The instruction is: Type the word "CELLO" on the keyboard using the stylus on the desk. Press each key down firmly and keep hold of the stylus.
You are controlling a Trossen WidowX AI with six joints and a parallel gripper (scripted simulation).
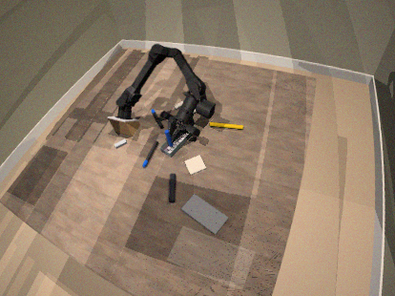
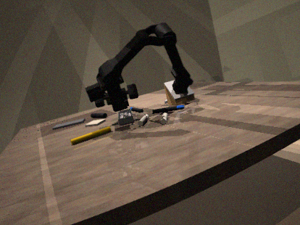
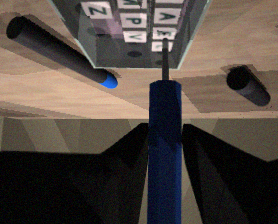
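The white card is 13 cm ahead of my gripper tip, 7 cm below it and 2 cm to the right of it. From my gripper tip the other things lie so: dark cylinder: 16 cm to the right, 10 cm ahead, 6 cm below; then yellow marker: 22 cm to the left, 15 cm ahead, 6 cm below; then stylus: 1 cm below.
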